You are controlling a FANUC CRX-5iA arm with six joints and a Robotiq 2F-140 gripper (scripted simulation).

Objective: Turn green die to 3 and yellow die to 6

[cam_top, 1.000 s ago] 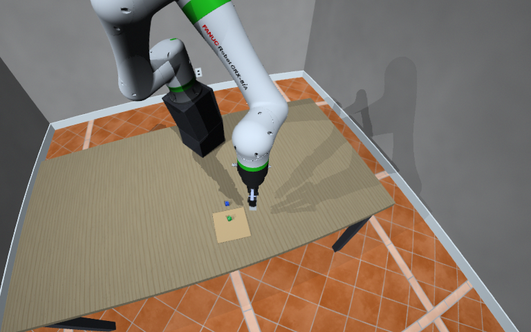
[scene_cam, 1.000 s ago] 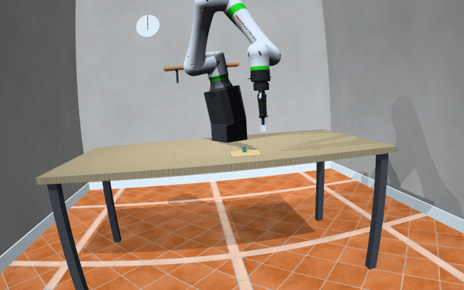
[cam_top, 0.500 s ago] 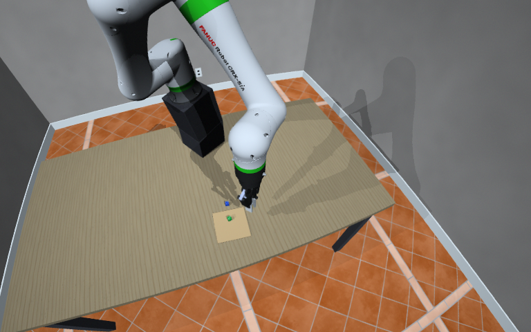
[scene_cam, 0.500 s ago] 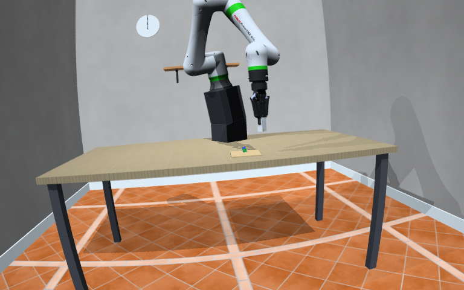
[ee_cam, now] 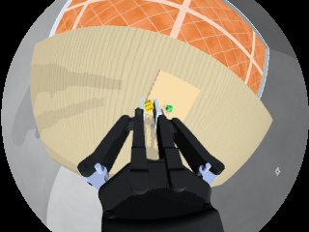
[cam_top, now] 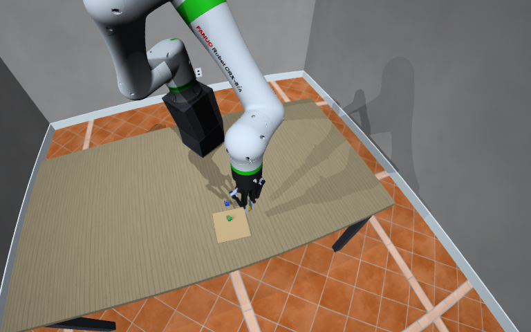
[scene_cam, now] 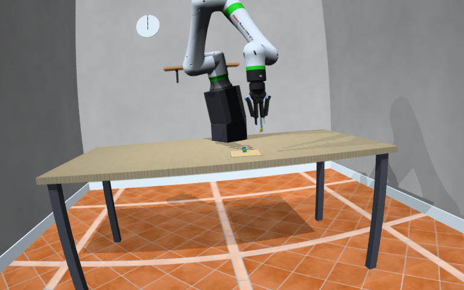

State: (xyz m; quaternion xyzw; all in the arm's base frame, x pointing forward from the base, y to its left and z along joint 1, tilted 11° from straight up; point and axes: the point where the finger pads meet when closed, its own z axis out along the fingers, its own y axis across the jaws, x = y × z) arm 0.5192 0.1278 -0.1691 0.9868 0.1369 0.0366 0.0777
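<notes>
Now: hand 13 cm above the tan mat and 8 cm to the left of it. Round my hand: blue die: 13 cm below, 10 cm behind, 7 cm to the right; then green die: 12 cm below, 8 cm to the right, 3 cm behind; then yellow die: 3 cm below.
</notes>
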